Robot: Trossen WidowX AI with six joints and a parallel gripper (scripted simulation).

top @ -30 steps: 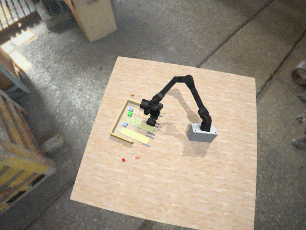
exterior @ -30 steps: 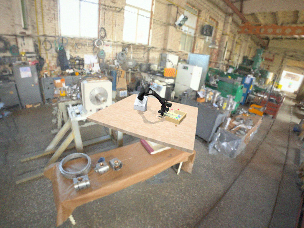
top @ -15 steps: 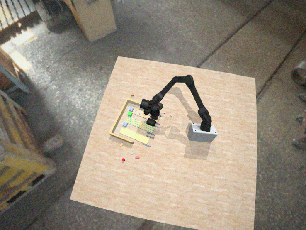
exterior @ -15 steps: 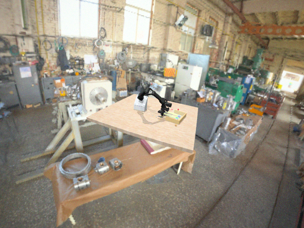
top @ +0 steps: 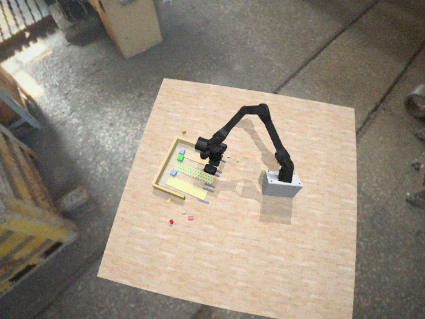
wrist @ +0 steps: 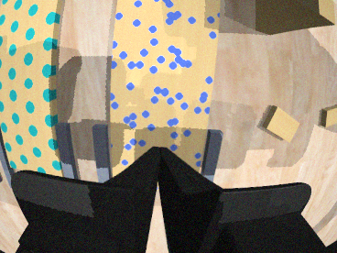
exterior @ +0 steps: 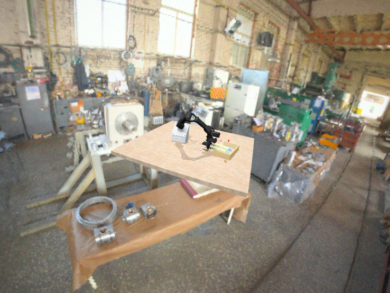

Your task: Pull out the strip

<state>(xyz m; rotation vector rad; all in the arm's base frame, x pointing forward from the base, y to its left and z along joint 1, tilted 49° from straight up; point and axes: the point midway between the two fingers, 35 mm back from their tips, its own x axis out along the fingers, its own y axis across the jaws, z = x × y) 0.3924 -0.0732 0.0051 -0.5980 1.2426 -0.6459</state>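
My gripper tip is now 100 mm short of the strip and 10 mm to the left of it.
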